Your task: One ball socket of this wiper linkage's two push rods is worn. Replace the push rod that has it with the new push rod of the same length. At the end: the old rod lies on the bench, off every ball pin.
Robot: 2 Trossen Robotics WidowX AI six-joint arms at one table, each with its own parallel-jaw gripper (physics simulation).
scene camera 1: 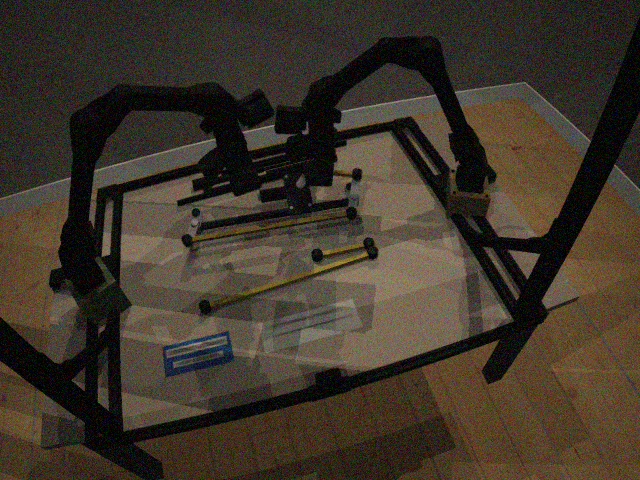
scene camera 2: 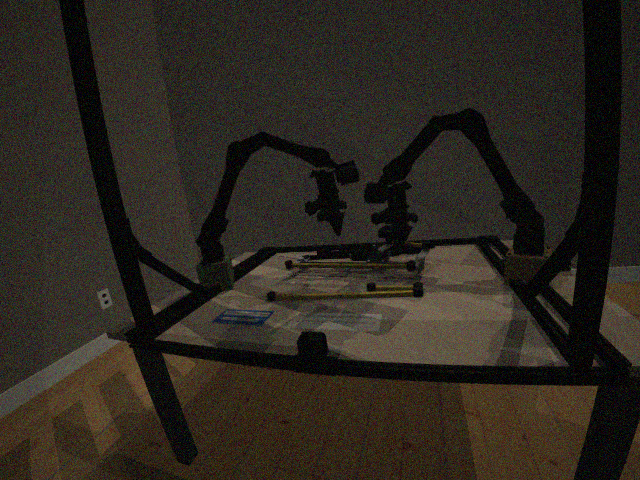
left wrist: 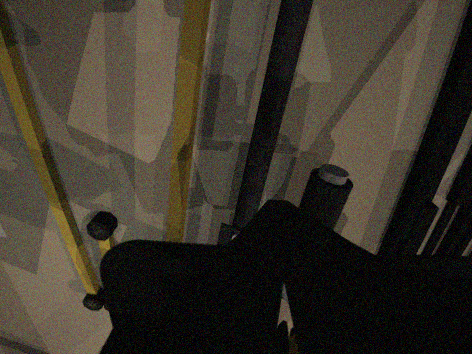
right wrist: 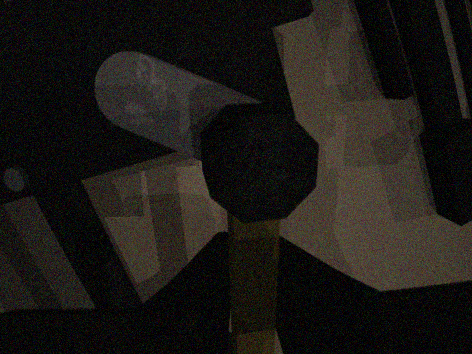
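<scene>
The wiper linkage (scene camera 1: 270, 215) stands at the back of the bench. Its long yellow push rod (scene camera 1: 270, 226) (scene camera 2: 347, 264) (left wrist: 186, 105) runs between two black sockets. Its short push rod (scene camera 1: 345, 173) (right wrist: 253, 274) lies behind, and its black socket (right wrist: 259, 161) fills the right wrist view. My right gripper (scene camera 1: 316, 177) (scene camera 2: 390, 244) is shut on this short rod. My left gripper (scene camera 1: 244, 183) (scene camera 2: 337, 229) (left wrist: 276, 209) is shut and empty, hanging above the linkage's back left. A new short rod (scene camera 1: 343, 249) (scene camera 2: 391, 287) and a new long rod (scene camera 1: 290, 280) (scene camera 2: 344, 295) lie on the bench in front.
A blue label (scene camera 1: 198, 353) (scene camera 2: 242, 316) and a grey label (scene camera 1: 313, 319) lie near the front. A black frame (scene camera 1: 413, 352) rims the bench. A black bar (left wrist: 273, 105) and a post with a light top (left wrist: 331, 175) show under the left wrist.
</scene>
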